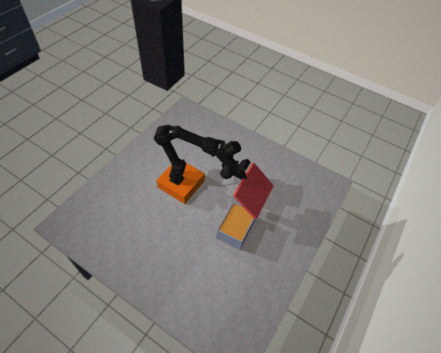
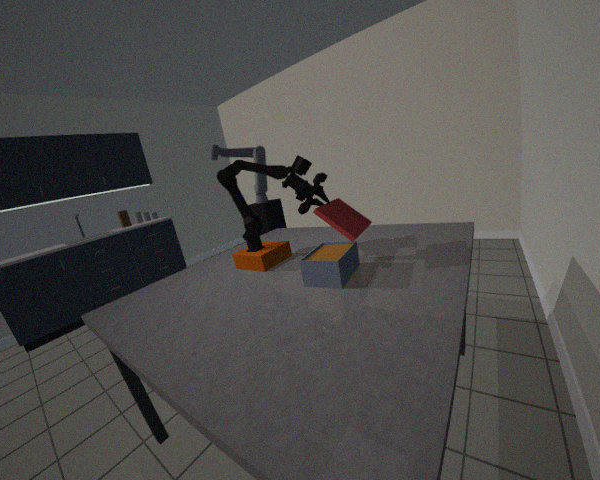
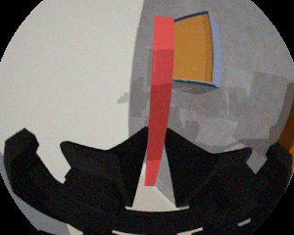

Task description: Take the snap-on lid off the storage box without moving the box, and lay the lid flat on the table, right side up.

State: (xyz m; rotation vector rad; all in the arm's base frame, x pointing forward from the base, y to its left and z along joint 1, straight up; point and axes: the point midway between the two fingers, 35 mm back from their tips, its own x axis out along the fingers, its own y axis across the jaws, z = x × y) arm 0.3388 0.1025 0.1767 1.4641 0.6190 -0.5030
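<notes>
The red lid lies 60 mm ahead of my gripper tip and 50 mm below it. The rest, counted from my gripper tip: storage box: 60 mm ahead, 160 mm to the right, 180 mm below.
</notes>
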